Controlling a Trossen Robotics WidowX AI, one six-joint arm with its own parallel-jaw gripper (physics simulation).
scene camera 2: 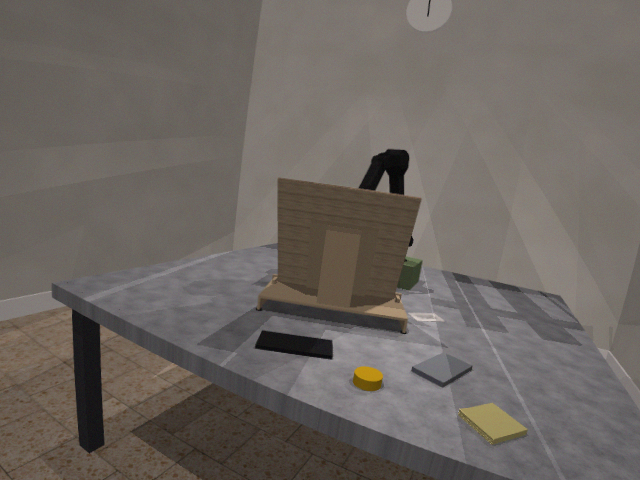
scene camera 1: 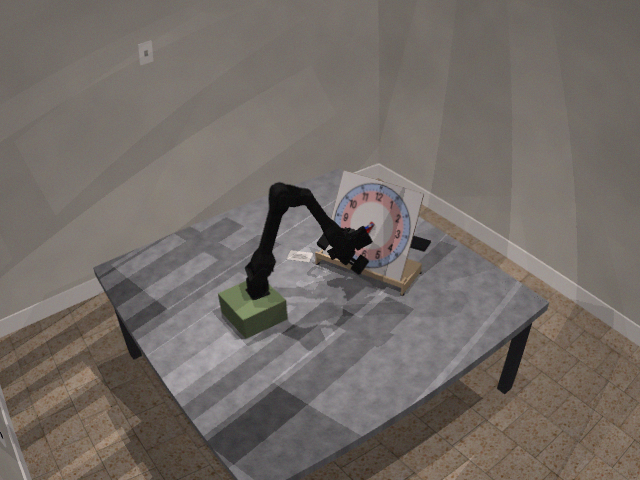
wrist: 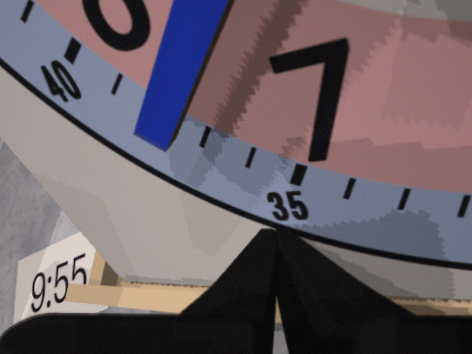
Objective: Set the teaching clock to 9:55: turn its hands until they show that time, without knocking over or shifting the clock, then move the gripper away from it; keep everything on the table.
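Pixels of known places: gripper, fingertip midpoint: (scene camera 2: 364,285) (wrist: 273,242); arm's base, link origin: (scene camera 1: 257,292).
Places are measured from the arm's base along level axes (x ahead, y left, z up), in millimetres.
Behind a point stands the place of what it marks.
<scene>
The teaching clock (scene camera 1: 395,271) {y -134, x 467, z -14 mm} (scene camera 2: 302,211) {y -56, x 547, z 168 mm} (wrist: 165,240) {y 92, x 346, z -20 mm} stands upright on its wooden base. Its long blue hand (wrist: 182,70) {y 59, x 385, z 41 mm} points between the 35 and 40 marks, at about 38 minutes. The red hand (scene camera 1: 368,229) {y 12, x 446, z 87 mm} shows near the hub in scene camera 1; the arm hides its tip, so its reading is unclear. My gripper (scene camera 1: 356,255) (wrist: 273,242) {y 53, x 365, z -18 mm} is shut and empty. In the wrist view its fingertips overlap the dial's lower rim below the 35, to the right of the blue hand's tip. Whether they touch the clock cannot be told.
A 9:55 card (scene camera 1: 299,256) {y 212, x 268, z -87 mm} (scene camera 2: 426,317) {y 214, x 273, z -86 mm} (wrist: 55,285) {y 213, x 266, z -86 mm} lies beside the clock. Behind the clock lie a black slab (scene camera 1: 421,243) {y 24, x 711, z -79 mm} (scene camera 2: 294,344) {y 69, x 697, z -79 mm}, an orange disc (scene camera 2: 368,378) {y 245, x 726, z -68 mm}, a grey slab (scene camera 2: 442,368) {y 335, x 571, z -77 mm} and a yellow pad (scene camera 2: 492,423) {y 450, x 700, z -77 mm}. The arm stands on a green block (scene camera 1: 253,310) {y -78, x -54, z 0 mm} (scene camera 2: 409,273) {y 73, x 46, z -27 mm}.
</scene>
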